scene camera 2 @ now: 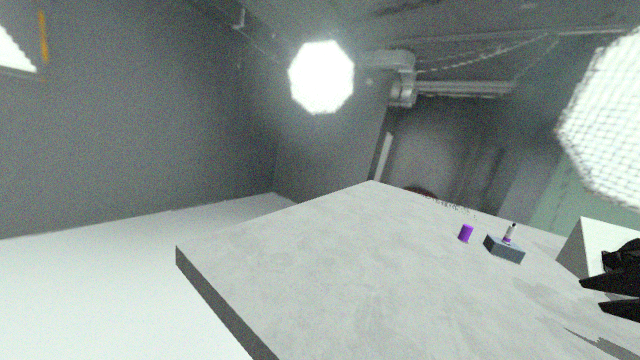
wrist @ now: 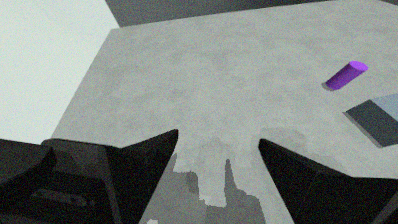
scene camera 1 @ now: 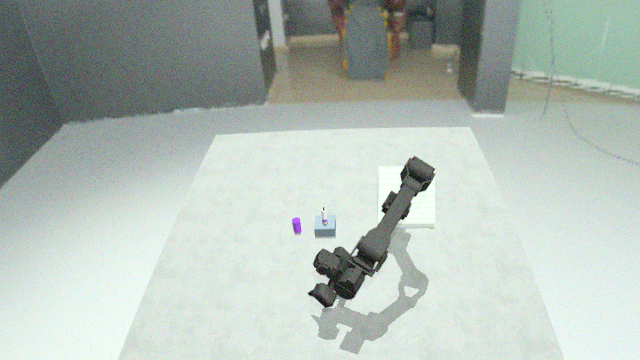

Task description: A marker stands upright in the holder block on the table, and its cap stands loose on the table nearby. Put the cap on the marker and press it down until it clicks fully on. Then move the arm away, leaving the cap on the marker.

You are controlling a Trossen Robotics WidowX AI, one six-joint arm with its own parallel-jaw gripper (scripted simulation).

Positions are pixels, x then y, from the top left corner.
Labels:
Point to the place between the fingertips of my gripper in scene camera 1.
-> At 314, 283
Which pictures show my gripper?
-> Scene camera 2, the wrist view and scene camera 1: all of them.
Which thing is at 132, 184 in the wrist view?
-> My gripper.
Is my gripper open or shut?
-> Open.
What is my gripper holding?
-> Nothing.

